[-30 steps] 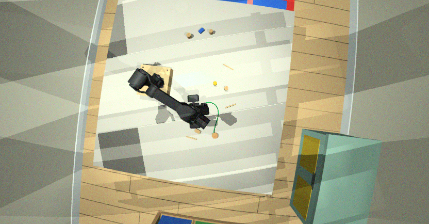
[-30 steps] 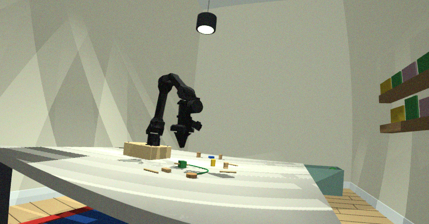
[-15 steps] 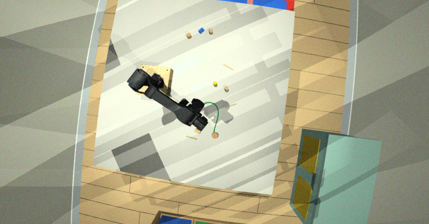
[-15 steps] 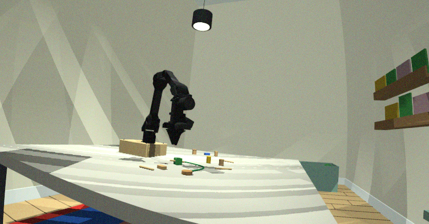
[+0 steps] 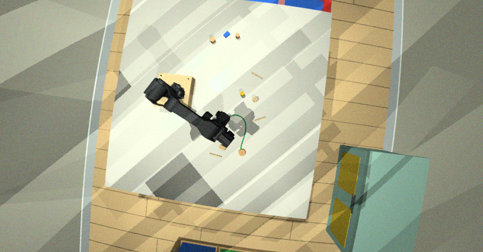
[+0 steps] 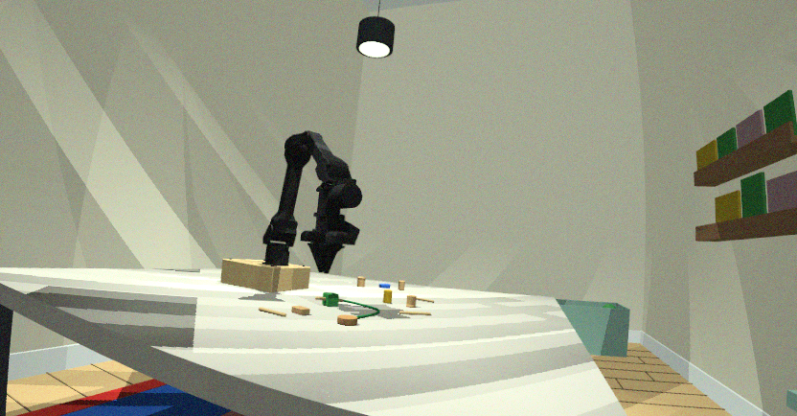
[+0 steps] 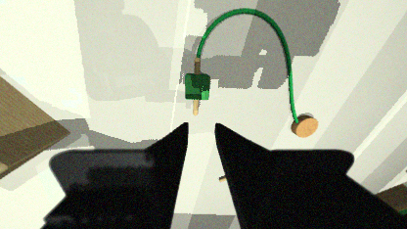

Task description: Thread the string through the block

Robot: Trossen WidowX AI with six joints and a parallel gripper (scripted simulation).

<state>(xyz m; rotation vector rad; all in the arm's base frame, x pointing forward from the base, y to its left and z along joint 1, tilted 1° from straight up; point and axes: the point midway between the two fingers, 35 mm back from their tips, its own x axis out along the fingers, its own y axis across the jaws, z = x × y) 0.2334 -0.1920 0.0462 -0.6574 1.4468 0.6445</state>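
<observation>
Right now my gripper tip is 20 mm short of the green block, 20 mm to the right of it and 70 mm above it. Round my gripper tip: yellow cylinder (130 mm ahead, 190 mm to the left, 60 mm below); then wooden block (130 mm to the right, 70 mm below); then round wooden button (120 mm ahead, 160 mm to the right, 70 mm below).
</observation>
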